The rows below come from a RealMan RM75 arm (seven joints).
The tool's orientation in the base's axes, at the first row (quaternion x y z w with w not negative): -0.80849, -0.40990, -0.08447, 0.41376
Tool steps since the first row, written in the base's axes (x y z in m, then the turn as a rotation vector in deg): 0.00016, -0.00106, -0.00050, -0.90, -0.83, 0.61; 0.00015, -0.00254, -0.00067, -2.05, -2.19, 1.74; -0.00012, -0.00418, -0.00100, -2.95, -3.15, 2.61; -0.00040, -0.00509, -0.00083, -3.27, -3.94, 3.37; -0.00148, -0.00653, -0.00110, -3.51, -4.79, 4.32; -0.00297, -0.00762, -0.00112, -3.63, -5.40, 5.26; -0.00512, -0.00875, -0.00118, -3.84, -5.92, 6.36
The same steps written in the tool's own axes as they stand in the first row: -0.00076, 0.00076, -0.00049, -0.79, -0.76, -0.82; -0.00173, 0.00133, -0.00147, -1.80, -1.84, -2.32; -0.00303, 0.00186, -0.00242, -2.54, -2.71, -3.41; -0.00367, 0.00184, -0.00314, -2.86, -3.15, -4.41; -0.00536, 0.00168, -0.00381, -3.07, -3.62, -5.60; -0.00698, 0.00095, -0.00430, -3.06, -4.08, -6.64; -0.00908, -0.00023, -0.00466, -2.98, -4.72, -7.68
